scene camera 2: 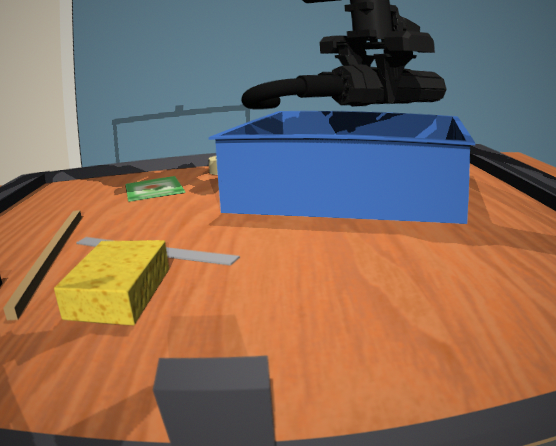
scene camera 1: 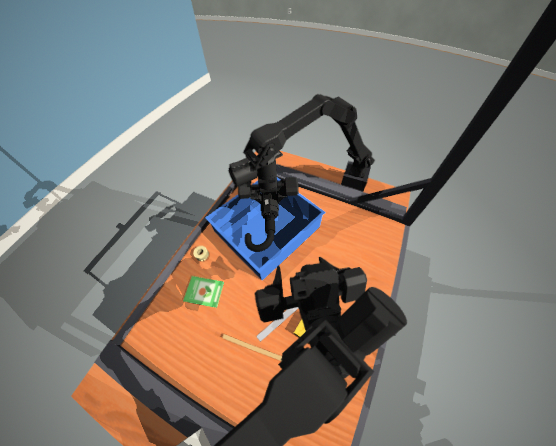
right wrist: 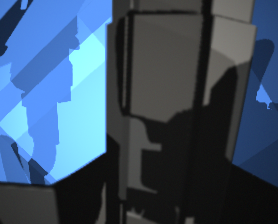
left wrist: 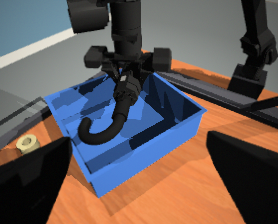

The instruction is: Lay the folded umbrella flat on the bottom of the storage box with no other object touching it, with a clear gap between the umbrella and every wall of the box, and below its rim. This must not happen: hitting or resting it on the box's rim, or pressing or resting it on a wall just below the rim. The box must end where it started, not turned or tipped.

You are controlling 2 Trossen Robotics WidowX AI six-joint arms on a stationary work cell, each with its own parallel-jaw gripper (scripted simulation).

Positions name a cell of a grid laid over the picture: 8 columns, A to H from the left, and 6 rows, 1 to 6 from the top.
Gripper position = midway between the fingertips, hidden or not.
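A folded black umbrella (scene camera 2: F2) is part of the scene, together with a blue storage box (scene camera 2: E3) and a grey strip (scene camera 2: D4). Scene camera 1 shows the umbrella (scene camera 1: D3) and the box (scene camera 1: D3) too. The right wrist view shows the umbrella (right wrist: F3) and the box (right wrist: B2), while the grey strip is out of frame in the right wrist view. The left wrist view shows the umbrella (left wrist: D3) and the box (left wrist: E3), and the grey strip is out of frame in the left wrist view. The left gripper (scene camera 1: E4) is visible, and the left wrist view shows the left gripper (left wrist: E4) as well. The right gripper (scene camera 2: F2) is also in sight.
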